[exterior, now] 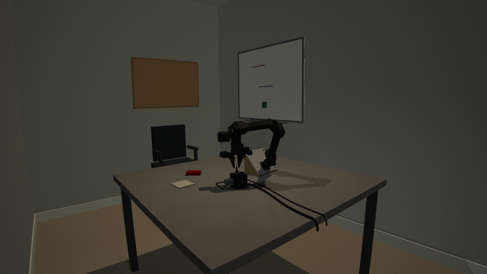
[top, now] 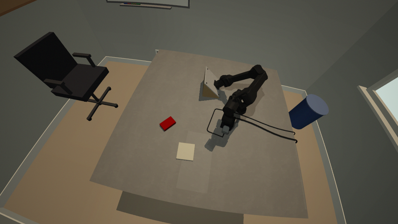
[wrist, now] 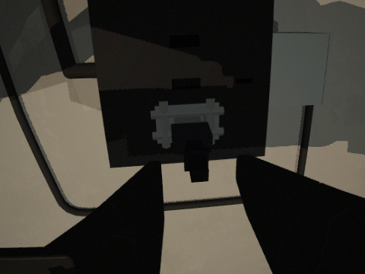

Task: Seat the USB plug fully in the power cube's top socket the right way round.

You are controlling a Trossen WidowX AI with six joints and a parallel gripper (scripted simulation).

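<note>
Now: gripper tip 10 mm to the right of the silver socket and 40 mm above it. The rest, counted from my gripper tip: dark USB plug 20 mm below; then red block 100 mm ahead, 380 mm to the right, 100 mm below.
</note>
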